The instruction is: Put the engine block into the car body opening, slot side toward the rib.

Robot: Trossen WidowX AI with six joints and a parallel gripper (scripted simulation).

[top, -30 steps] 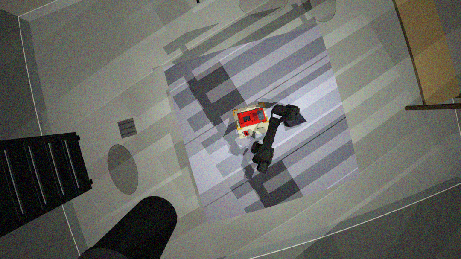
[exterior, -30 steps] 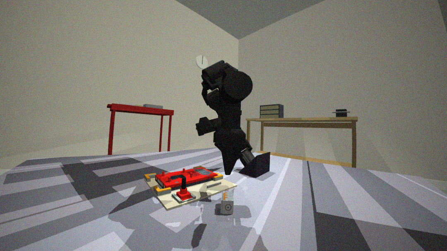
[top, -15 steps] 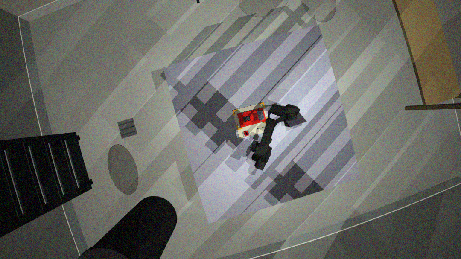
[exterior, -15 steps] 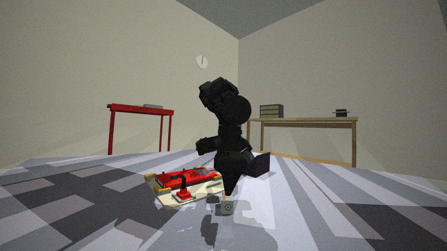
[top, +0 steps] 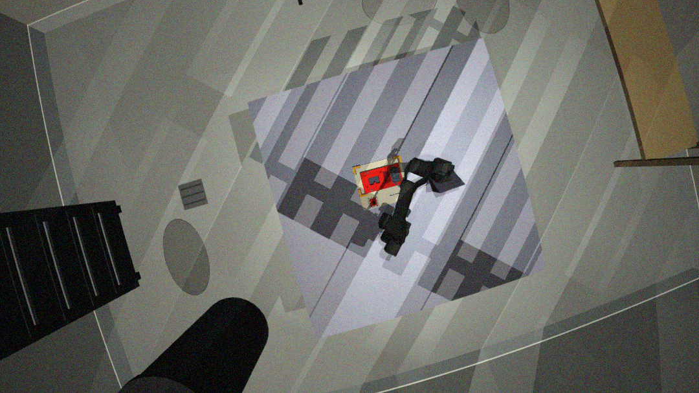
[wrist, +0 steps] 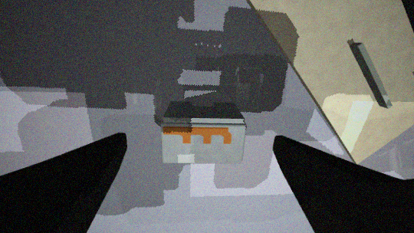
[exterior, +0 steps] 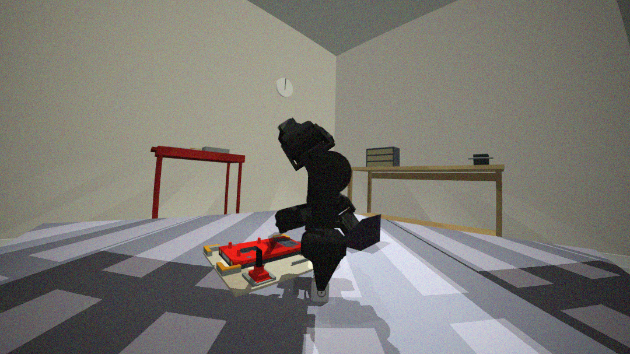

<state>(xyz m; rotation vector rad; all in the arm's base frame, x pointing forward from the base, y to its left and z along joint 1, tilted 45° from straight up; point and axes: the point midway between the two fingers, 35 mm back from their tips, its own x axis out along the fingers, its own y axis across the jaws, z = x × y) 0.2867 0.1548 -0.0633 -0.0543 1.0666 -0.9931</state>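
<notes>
Right now my gripper tip is 20 mm above the engine block. The rest, counted from my gripper tip: black upright peg: 100 mm to the right, 70 mm ahead.
</notes>
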